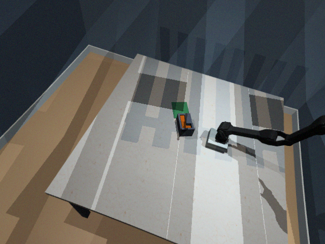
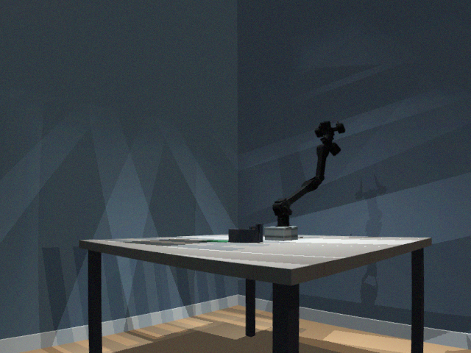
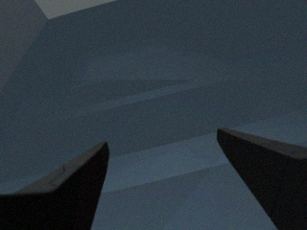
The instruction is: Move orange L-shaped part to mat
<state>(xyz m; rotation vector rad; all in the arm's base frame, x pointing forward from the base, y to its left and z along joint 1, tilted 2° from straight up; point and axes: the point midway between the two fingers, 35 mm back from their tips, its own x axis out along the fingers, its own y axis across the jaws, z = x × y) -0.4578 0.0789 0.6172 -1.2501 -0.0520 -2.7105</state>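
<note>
The orange L-shaped part lies 710 mm ahead of my gripper tip, 100 mm to the right of it and 680 mm below it. Also, from my gripper tip: green mat (780 mm ahead, 250 mm to the right, 740 mm below).
</note>
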